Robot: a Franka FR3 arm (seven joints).
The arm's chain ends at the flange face. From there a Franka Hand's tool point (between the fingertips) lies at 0.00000 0.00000 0.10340 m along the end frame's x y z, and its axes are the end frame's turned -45 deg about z.
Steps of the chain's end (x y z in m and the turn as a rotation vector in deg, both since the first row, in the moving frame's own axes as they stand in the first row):
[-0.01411, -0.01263, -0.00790, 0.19, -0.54, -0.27]
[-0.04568, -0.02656, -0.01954, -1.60, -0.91, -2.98]
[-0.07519, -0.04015, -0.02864, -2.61, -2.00, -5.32]
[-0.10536, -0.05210, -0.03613, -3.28, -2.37, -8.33]
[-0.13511, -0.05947, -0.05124, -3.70, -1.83, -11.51]
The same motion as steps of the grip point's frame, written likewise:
[-0.00150, -0.01984, -0.00791, 0.52, -0.25, -0.27]
[-0.01670, -0.05012, -0.01959, -0.49, -1.77, -2.98]
[-0.03061, -0.08051, -0.02881, -0.43, -3.26, -5.32]
[-0.04475, -0.10966, -0.03639, -0.64, -4.00, -8.33]
[-0.06025, -0.13451, -0.05151, -1.32, -3.91, -11.51]

